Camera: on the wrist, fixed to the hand. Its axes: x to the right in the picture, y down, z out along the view.
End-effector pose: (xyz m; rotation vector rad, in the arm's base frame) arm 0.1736 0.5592 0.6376 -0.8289 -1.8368 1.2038
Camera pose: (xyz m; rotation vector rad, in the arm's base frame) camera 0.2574 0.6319 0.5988 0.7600 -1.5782 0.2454
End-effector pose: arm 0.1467 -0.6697 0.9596 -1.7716 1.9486 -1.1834
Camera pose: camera 0.0322 -0.6473 0.9741 2.5550 0.0460 1.2242
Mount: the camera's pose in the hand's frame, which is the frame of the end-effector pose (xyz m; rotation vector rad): 0.0101 0.0698 -0.0941 0.1925 -0.0039 -1.6191
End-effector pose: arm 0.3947 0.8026 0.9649 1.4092 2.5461 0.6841
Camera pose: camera 0.4101 0.8130 1.0810 -0.8051 2.6633 0.0784
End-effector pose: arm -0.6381 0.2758 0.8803 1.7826 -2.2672 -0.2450
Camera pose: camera -0.6775 0.2846 0.9907 -3.0562 0.3042 0.2496
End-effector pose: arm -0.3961 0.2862 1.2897 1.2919 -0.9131 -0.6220
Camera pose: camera -0.3180 0.3417 1.3579 2.0623 0.3102 -1.7624
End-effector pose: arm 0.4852 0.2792 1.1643 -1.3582 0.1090 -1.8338
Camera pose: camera 0.4459 0.1908 1.0974 1.0300 1.1892 2.2512
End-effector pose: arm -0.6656 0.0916 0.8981 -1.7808 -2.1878 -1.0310
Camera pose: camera -0.6339 0.0499 1.0034 -0.3590 2.7438 0.6353
